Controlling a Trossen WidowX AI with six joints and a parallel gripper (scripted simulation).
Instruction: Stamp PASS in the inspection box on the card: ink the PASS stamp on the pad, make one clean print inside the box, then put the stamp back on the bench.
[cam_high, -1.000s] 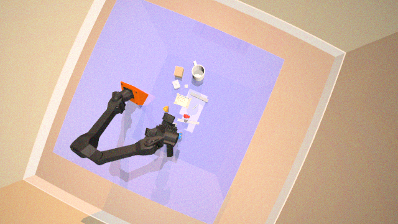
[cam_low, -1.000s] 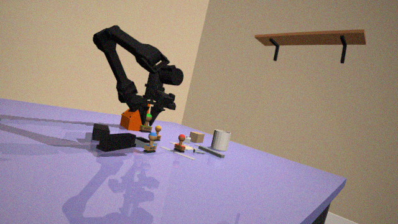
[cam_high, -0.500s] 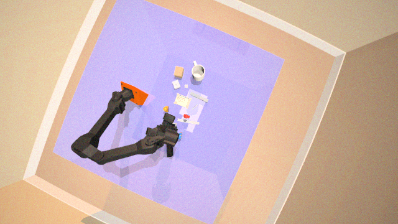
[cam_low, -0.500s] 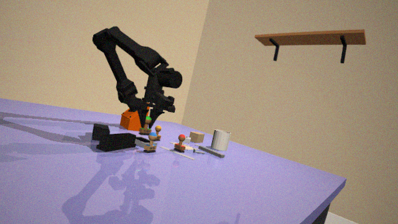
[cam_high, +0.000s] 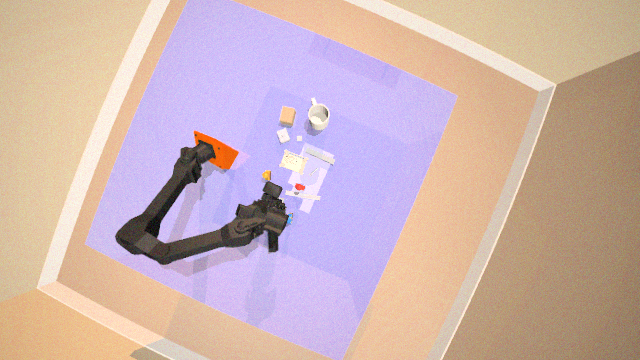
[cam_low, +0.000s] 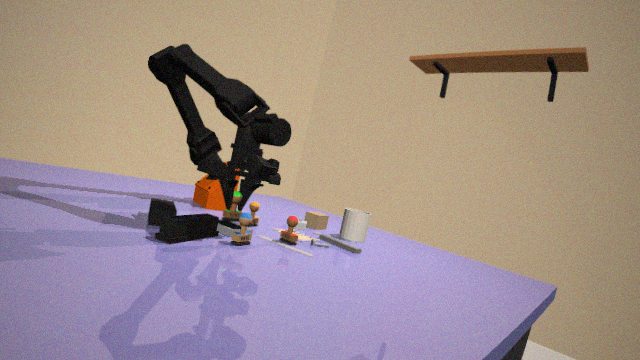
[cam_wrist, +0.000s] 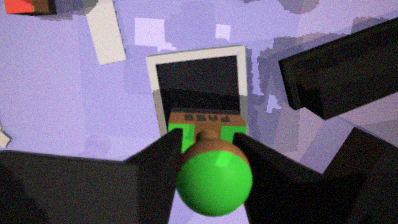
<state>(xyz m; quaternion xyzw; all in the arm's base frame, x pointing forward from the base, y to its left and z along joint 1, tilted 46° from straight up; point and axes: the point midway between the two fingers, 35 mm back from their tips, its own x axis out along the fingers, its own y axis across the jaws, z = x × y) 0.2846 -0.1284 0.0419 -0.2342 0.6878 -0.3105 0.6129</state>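
The ink pad is 50 mm below my gripper tip. The rest, counted from my gripper tip: blue stamp (90 mm ahead, 30 mm to the right, 30 mm below); then green stamp (right at my gripper tip); then orange-knobbed stamp (60 mm behind, 100 mm to the left, 30 mm below).
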